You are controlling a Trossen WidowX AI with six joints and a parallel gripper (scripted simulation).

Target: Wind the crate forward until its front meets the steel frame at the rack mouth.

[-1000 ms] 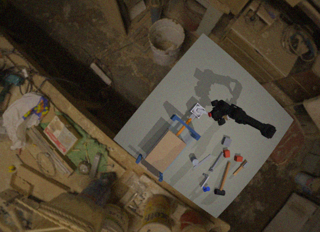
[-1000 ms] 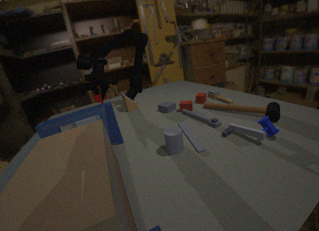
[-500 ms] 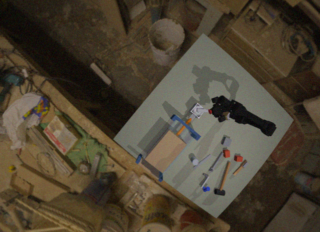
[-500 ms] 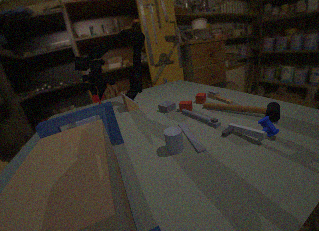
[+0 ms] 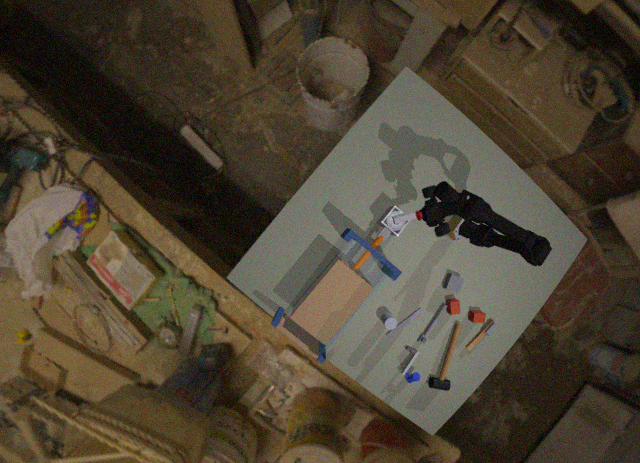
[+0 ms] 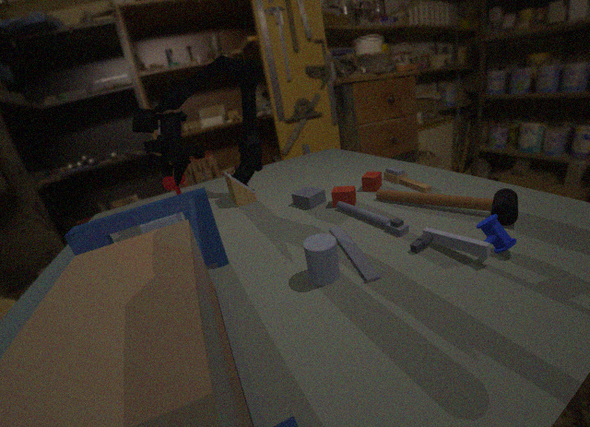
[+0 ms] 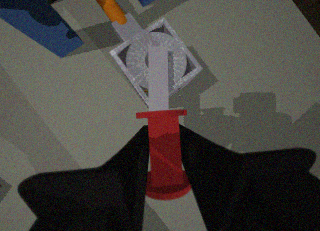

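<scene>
My gripper tip is 24 cm short of the blue steel frame, 3 cm above it and 2 cm to the left of it. From my gripper tip the other things lie so: grey winch: 10 cm below, 6 cm ahead, 5 cm to the right; then red-knobbed handle: 3 cm below, 2 cm ahead, 1 cm to the right; then red knob: 1 cm to the left, 1 cm behind.
</scene>
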